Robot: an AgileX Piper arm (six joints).
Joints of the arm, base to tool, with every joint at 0 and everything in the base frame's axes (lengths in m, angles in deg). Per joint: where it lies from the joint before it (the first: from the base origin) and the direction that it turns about. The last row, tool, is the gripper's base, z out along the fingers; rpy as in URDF.
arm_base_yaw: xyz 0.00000 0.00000 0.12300 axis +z
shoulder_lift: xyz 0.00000 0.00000 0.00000 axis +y
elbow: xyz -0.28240 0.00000 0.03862 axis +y
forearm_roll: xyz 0.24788 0.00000 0.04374 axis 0.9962 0 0.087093
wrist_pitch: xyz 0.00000 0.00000 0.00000 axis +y
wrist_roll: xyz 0.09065 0.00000 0.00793 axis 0.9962 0 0.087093
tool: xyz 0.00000 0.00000 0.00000 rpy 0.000 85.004 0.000
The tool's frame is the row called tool.
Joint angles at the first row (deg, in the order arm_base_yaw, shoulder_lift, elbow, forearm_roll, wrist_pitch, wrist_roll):
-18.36 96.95 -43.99 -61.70 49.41 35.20
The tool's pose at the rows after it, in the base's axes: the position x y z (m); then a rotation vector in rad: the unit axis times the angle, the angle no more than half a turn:
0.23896 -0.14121 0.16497 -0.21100 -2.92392 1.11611
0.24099 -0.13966 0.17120 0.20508 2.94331 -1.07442
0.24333 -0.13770 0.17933 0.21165 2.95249 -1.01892
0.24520 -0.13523 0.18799 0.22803 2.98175 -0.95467
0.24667 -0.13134 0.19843 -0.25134 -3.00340 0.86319
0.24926 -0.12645 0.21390 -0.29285 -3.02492 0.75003
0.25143 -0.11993 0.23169 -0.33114 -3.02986 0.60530
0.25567 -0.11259 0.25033 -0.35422 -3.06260 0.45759
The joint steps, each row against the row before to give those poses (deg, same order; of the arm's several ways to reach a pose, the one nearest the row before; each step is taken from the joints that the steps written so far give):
0.00 -0.88 -0.57 3.37 -0.05 -3.17
0.00 -0.95 -1.11 3.20 -0.01 -3.51
0.00 -1.13 -1.46 4.01 0.38 -3.79
0.00 -0.92 -1.93 5.19 1.69 -4.60
0.00 -1.13 -2.23 6.18 2.38 -4.97
0.00 -1.29 -3.31 7.05 3.80 -4.92
0.00 -0.98 -4.14 7.53 5.87 -4.86
0.00 -0.85 -4.22 7.00 4.59 -3.87

